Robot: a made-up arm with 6 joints. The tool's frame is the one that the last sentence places. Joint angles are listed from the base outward.
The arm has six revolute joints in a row. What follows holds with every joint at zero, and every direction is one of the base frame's.
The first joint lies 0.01 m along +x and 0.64 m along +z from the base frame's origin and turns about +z.
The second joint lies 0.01 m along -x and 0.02 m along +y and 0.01 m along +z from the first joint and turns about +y.
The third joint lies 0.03 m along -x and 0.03 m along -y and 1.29 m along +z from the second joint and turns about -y.
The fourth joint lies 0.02 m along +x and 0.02 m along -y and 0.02 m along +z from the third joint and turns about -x.
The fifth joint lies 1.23 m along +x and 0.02 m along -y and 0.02 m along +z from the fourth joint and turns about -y.
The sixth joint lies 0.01 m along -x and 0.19 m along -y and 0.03 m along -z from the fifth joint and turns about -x.
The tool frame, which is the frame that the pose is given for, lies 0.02 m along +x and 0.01 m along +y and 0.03 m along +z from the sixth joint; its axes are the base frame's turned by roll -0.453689, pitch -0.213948 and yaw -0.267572 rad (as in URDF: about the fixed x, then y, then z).
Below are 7 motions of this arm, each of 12 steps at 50 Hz.
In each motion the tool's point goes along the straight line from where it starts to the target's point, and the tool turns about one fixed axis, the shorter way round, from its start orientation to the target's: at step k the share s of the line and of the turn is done. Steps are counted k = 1, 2, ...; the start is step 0. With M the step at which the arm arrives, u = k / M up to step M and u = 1 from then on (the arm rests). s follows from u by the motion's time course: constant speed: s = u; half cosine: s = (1 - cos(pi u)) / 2; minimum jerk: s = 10 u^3 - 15 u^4 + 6 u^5.
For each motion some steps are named. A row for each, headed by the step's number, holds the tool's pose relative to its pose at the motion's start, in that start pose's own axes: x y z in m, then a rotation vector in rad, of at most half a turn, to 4 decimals.
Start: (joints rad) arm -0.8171 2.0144 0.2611 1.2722 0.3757 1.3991
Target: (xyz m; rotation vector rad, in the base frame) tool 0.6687 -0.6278 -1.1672 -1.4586 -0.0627 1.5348
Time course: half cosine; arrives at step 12
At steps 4, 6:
4: 0.0298 -0.0230 0.0519 -0.0083 -0.0563 0.0071
6: 0.0597 -0.0461 0.1037 -0.0166 -0.1127 0.0142

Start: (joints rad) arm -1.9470 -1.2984 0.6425 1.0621 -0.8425 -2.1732
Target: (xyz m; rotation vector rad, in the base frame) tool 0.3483 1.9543 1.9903 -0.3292 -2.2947 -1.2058
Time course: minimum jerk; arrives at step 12
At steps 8, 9, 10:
8: 0.1363 -0.0631 0.1282 0.1021 0.0797 -0.0010
9: 0.1546 -0.0716 0.1454 0.1158 0.0905 -0.0012
10: 0.1664 -0.0770 0.1565 0.1246 0.0973 -0.0013

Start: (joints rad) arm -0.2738 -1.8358 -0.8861 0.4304 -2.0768 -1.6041
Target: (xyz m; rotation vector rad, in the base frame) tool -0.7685 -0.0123 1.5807 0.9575 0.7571 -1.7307
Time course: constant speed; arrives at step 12
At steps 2, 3, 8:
2: -0.0341 -0.0159 0.0139 0.0132 -0.0030 -0.0207
3: -0.0511 -0.0238 0.0209 0.0198 -0.0046 -0.0310
8: -0.1364 -0.0635 0.0558 0.0529 -0.0122 -0.0827

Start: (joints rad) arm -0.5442 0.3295 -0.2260 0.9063 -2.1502 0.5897
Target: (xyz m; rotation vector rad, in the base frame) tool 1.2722 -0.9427 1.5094 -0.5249 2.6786 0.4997
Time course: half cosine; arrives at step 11
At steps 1, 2, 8, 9, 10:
1: -0.0009 -0.0004 -0.0027 0.0004 -0.0030 0.0025
2: -0.0035 -0.0014 -0.0105 0.0016 -0.0118 0.0097
8: -0.0366 -0.0150 -0.1094 0.0170 -0.1233 0.1014
9: -0.0407 -0.0167 -0.1217 0.0189 -0.1372 0.1129
10: -0.0433 -0.0177 -0.1295 0.0201 -0.1460 0.1201

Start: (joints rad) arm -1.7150 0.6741 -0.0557 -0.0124 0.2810 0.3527
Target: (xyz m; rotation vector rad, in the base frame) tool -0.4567 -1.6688 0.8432 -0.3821 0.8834 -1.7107
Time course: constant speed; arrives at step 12
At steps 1, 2, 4, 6, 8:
1: -0.0011 0.0011 -0.0014 0.0047 0.0029 0.0009
2: -0.0022 0.0022 -0.0028 0.0094 0.0058 0.0019
4: -0.0044 0.0044 -0.0057 0.0187 0.0116 0.0037
6: -0.0065 0.0067 -0.0085 0.0281 0.0173 0.0056
8: -0.0087 0.0089 -0.0113 0.0374 0.0231 0.0075

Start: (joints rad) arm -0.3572 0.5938 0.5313 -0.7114 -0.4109 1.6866
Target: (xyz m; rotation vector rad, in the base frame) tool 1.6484 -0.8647 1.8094 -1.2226 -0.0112 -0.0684
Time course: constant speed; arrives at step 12
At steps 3, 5, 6, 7, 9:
3: -0.0275 -0.0676 -0.0027 0.0431 -0.0088 -0.0163
5: -0.0458 -0.1127 -0.0045 0.0718 -0.0147 -0.0272
6: -0.0550 -0.1352 -0.0054 0.0862 -0.0176 -0.0326
7: -0.0642 -0.1578 -0.0063 0.1005 -0.0206 -0.0380
9: -0.0825 -0.2028 -0.0081 0.1292 -0.0265 -0.0489

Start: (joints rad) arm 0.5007 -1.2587 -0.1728 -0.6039 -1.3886 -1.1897
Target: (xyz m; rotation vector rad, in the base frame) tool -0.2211 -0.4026 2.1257 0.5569 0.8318 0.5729
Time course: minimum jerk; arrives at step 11
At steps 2, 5, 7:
2: 0.0055 0.0022 0.0060 -0.0019 0.0039 -0.0023
5: 0.0504 0.0207 0.0558 -0.0175 0.0364 -0.0210
7: 0.0903 0.0371 0.0999 -0.0314 0.0652 -0.0376

